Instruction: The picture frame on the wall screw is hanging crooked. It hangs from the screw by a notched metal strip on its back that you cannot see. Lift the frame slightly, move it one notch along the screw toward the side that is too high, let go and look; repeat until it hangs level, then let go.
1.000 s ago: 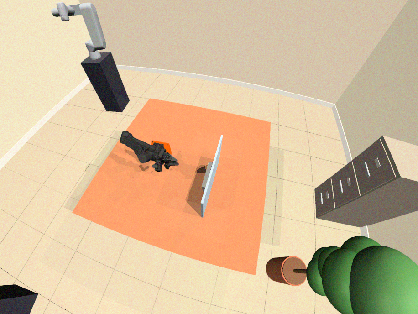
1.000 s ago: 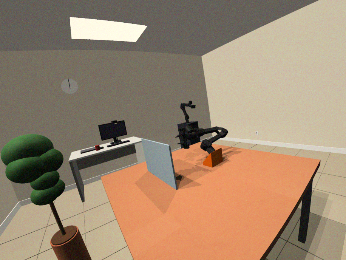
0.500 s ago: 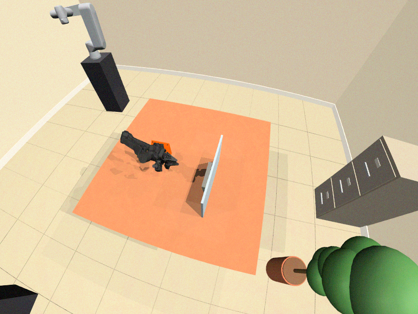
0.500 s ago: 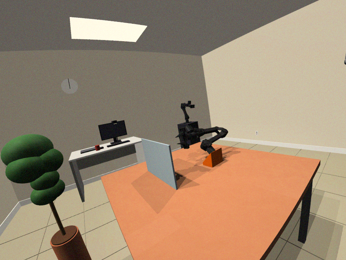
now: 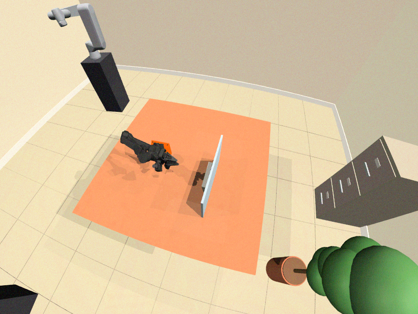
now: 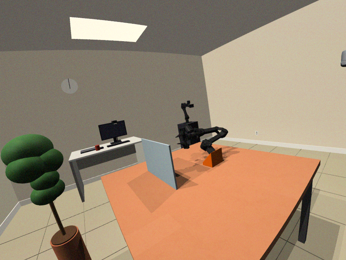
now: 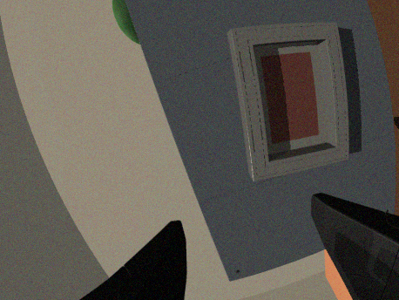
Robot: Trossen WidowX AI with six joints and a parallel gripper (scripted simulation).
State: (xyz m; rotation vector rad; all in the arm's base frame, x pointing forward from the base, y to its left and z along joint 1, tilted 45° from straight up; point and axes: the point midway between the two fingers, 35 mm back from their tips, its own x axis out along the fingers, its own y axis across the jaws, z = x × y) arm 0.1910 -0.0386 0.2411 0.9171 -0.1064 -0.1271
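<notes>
The picture frame is 20 cm ahead of my gripper tip, 3 cm to the right of it and 9 cm below it. From my gripper tip the other things lie so: wall panel (21 cm ahead, 1 cm to the right, 10 cm below).
</notes>
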